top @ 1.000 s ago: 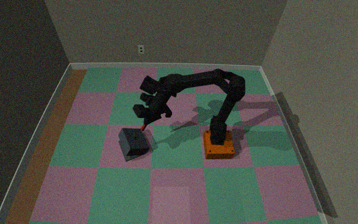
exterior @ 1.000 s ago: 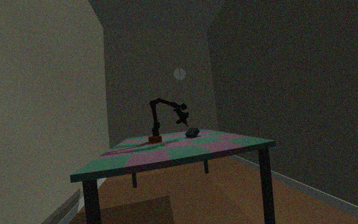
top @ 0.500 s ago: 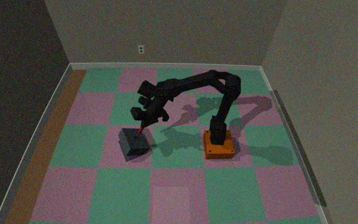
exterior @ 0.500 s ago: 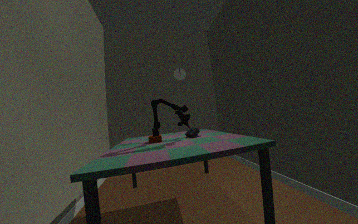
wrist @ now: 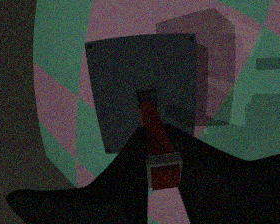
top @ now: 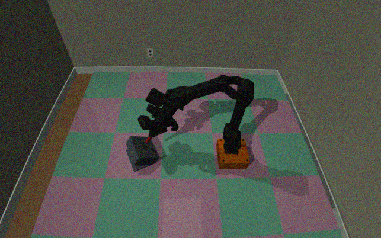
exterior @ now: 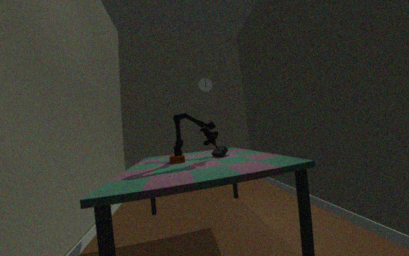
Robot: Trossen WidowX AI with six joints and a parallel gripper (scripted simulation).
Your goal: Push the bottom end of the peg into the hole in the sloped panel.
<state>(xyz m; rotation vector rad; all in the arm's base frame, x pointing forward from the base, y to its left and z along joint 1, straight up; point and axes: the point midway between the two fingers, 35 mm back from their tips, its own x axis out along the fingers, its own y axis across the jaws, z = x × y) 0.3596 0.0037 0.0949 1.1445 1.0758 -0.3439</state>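
Now: gripper tip 4 cm short of the sloped panel, 3 cm to the right of it and 8 cm above it. From my gripper tip the other things lie so: peg (1 cm behind, 1 cm above).
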